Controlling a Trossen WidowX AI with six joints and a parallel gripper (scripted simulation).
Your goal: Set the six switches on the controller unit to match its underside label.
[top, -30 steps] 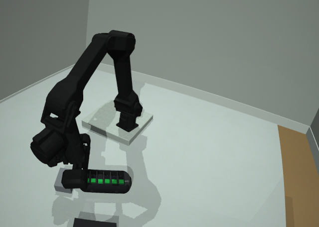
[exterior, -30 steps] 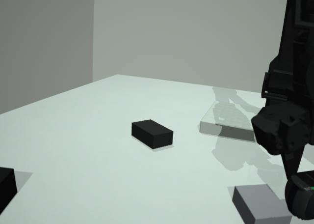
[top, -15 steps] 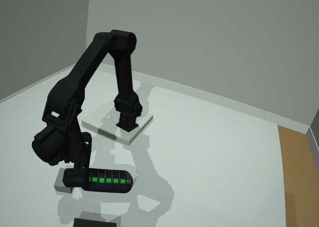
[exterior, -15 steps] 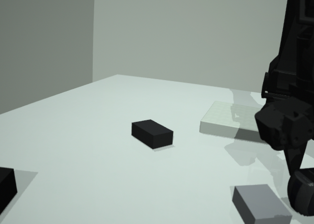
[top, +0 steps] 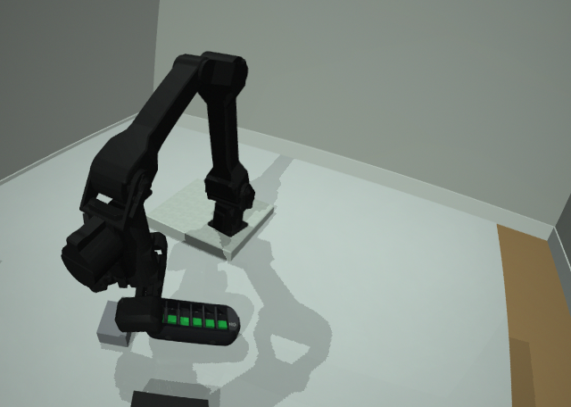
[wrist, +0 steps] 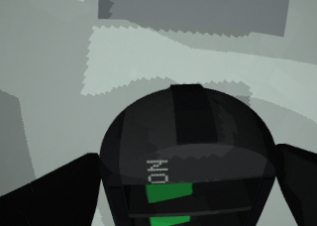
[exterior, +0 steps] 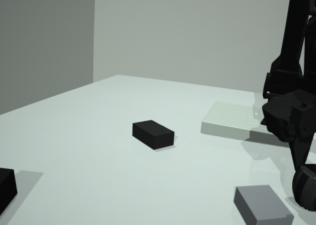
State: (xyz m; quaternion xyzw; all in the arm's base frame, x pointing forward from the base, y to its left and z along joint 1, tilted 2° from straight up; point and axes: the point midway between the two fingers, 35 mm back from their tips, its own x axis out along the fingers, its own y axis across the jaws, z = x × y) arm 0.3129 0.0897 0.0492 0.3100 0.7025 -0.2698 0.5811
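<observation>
Right now the grey block is 6 cm to the right of my gripper tip, 4 cm ahead of it and 3 cm below it.
</observation>
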